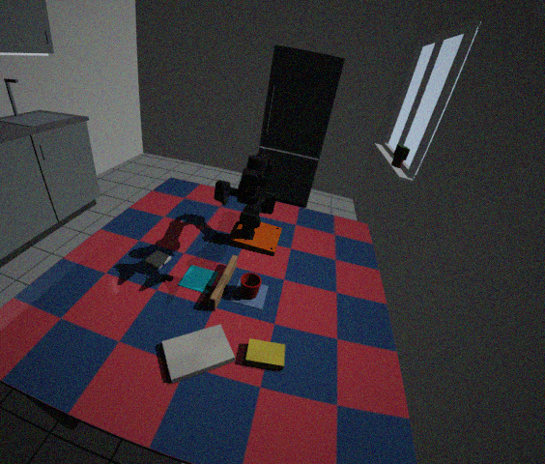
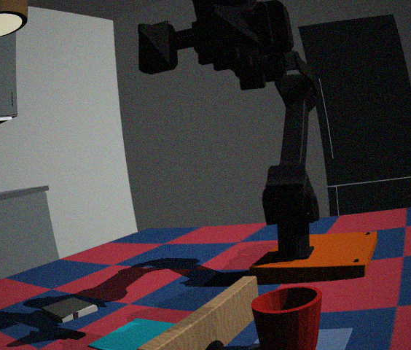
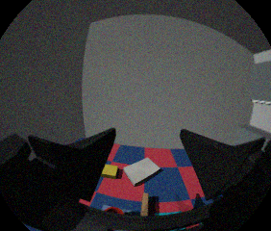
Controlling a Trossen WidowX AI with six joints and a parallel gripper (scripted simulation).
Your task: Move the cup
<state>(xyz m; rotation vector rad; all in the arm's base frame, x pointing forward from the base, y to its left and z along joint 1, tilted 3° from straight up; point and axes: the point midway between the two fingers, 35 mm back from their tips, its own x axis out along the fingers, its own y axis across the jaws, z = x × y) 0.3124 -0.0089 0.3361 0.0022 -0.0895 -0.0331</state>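
The red cup lies 2 cm behind my gripper tip, 6 cm to the left of it and 33 cm below it. The rest, counted from my gripper tip: teal pad 5 cm behind, 13 cm to the right, 37 cm below; wooden bar 4 cm behind, 3 cm to the right, 35 cm below; grey-blue pad 3 cm behind, 7 cm to the left, 37 cm below.
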